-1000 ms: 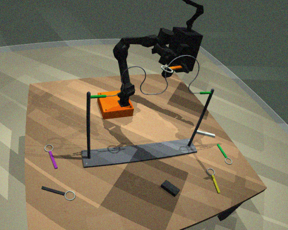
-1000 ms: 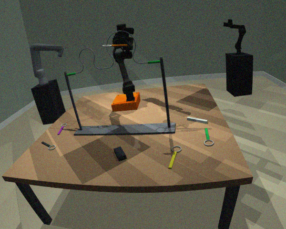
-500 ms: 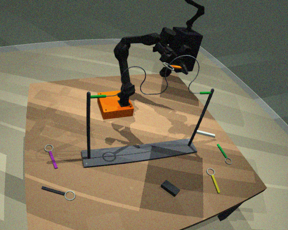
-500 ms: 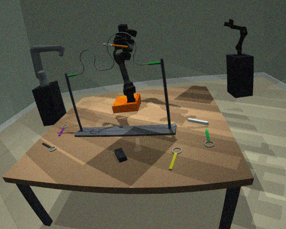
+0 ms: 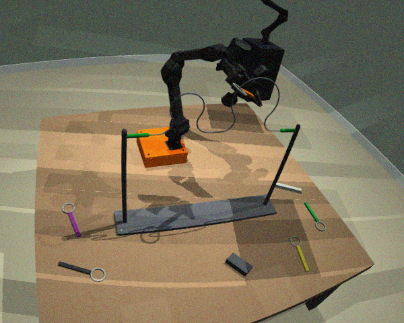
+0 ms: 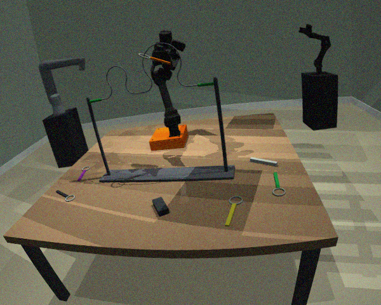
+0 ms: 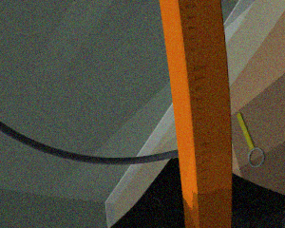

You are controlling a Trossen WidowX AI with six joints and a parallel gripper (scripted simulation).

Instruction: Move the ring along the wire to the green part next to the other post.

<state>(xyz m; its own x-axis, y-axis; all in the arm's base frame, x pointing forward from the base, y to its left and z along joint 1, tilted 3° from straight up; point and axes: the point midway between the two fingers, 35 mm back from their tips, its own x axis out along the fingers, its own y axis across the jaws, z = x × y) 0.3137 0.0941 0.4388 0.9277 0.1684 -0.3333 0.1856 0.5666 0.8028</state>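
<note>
The ring with orange handle lies 80 mm to the right of my gripper tip, 50 mm above it and 10 mm behind it. Also, from my gripper tip: white bar (470 mm below, 340 mm to the left, 20 mm ahead); then yellow-handled ring (480 mm below, 320 mm ahead, 150 mm to the left); then dark block (470 mm below, 270 mm ahead, 120 mm to the right).
</note>
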